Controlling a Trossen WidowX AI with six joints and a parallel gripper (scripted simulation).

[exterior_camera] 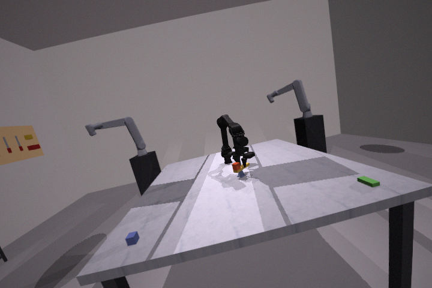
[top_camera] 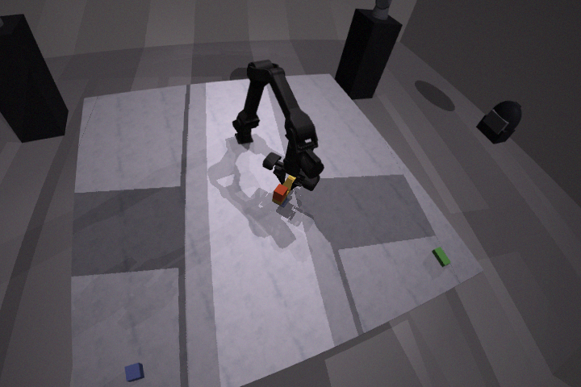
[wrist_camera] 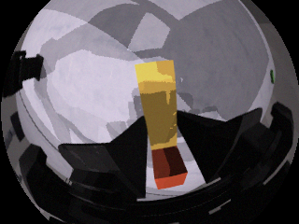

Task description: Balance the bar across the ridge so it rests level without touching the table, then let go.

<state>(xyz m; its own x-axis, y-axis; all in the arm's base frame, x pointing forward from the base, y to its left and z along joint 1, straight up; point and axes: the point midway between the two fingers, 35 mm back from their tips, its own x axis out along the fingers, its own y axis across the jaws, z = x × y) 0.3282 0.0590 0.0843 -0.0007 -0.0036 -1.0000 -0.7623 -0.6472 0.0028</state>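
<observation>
Now: gripper tip 2 cm short of the yellow bar, 3 cm to the left of it and 1 cm below it. Also, from my gripper tip: blue cube: 41 cm ahead, 56 cm to the right, 3 cm below; green flat block: 41 cm ahead, 44 cm to the left, 4 cm below.
</observation>
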